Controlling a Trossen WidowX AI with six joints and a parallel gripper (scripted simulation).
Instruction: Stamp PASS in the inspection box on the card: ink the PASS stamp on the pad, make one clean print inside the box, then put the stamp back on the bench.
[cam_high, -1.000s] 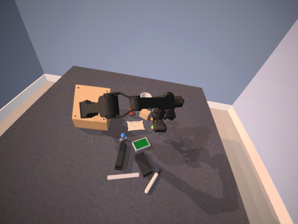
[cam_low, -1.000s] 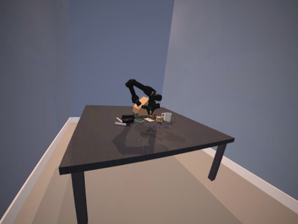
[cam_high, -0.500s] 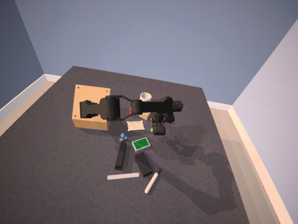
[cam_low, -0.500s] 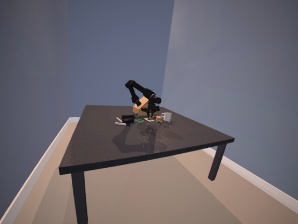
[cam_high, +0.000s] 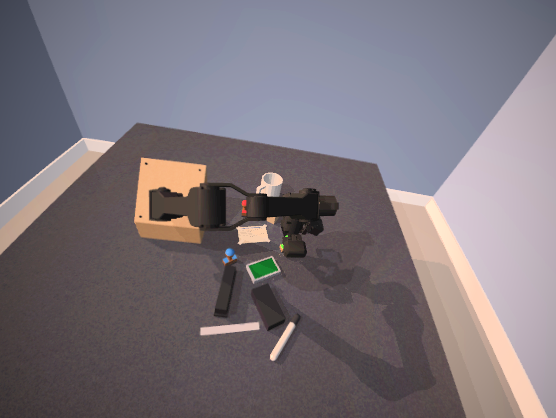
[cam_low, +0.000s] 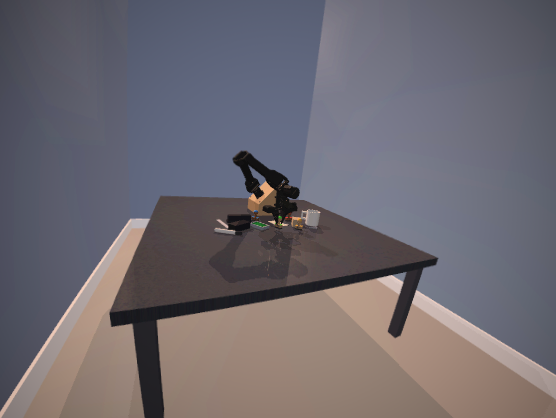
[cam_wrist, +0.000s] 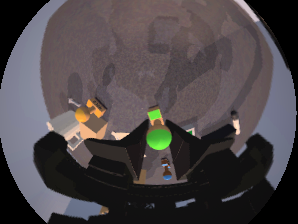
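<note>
Right now my gripper tip is right at the green-knobbed stamp. From my gripper tip the other things lie so: white card 120 mm behind, 40 mm to the left, 40 mm below; then green ink pad 60 mm behind, 90 mm to the right, 30 mm below; then orange-knobbed stamp 20 mm behind, 130 mm to the left, 20 mm below.
</note>
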